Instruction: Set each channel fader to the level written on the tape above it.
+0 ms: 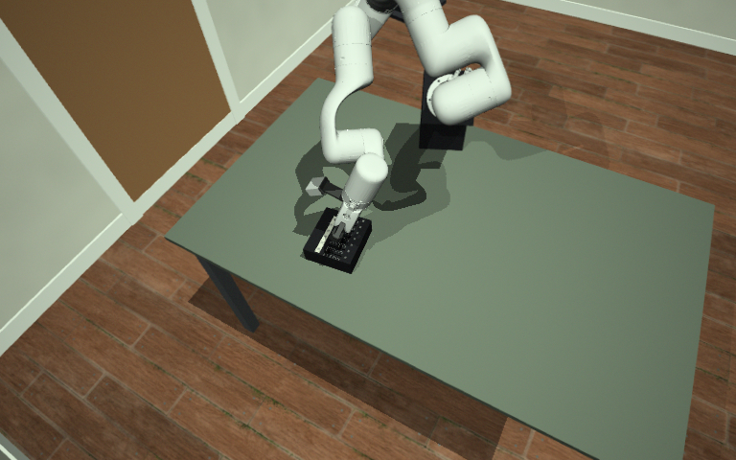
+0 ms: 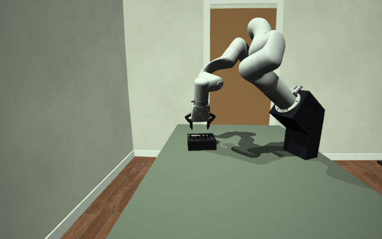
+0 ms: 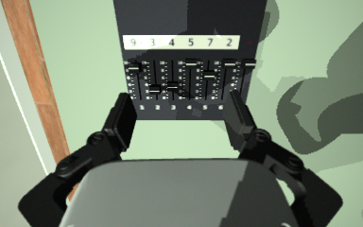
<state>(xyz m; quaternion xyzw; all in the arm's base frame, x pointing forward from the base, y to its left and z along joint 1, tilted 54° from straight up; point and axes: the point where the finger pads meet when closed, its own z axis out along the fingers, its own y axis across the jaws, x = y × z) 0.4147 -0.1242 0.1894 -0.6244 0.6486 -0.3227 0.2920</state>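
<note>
Right now the channel 6 cap is 4 cm behind my hand, 5 cm to the right of it and 6 cm below it. Also, from my hand: master cap: 7 cm behind, 6 cm to the right, 6 cm below.
</note>
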